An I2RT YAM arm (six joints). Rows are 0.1 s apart.
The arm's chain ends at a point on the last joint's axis. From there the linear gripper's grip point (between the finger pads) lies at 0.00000 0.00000 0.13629 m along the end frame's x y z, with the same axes.
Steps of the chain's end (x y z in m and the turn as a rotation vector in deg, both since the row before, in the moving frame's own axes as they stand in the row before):
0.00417 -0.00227 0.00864 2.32 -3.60 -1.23
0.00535 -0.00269 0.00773 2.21 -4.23 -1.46
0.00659 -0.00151 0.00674 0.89 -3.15 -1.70
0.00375 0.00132 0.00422 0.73 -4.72 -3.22
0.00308 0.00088 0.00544 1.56 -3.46 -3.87
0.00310 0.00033 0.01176 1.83 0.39 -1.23
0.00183 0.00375 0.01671 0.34 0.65 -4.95
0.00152 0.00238 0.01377 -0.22 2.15 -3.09
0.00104 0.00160 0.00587 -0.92 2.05 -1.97
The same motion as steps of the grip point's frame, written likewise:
-0.00444 -0.00769 0.00826 2.32 -3.60 -1.23
-0.00477 -0.00781 0.00726 2.21 -4.23 -1.46
-0.00093 -0.00351 0.00652 0.89 -3.15 -1.70
-0.00751 -0.00010 0.00375 0.73 -4.72 -3.22
-0.00526 -0.00255 0.00514 1.56 -3.46 -3.87
0.00398 -0.00403 0.01169 1.83 0.39 -1.23
0.00334 0.00288 0.01670 0.34 0.65 -4.95
0.00664 0.00277 0.01367 -0.22 2.15 -3.09
0.00595 0.00370 0.00577 -0.92 2.05 -1.97

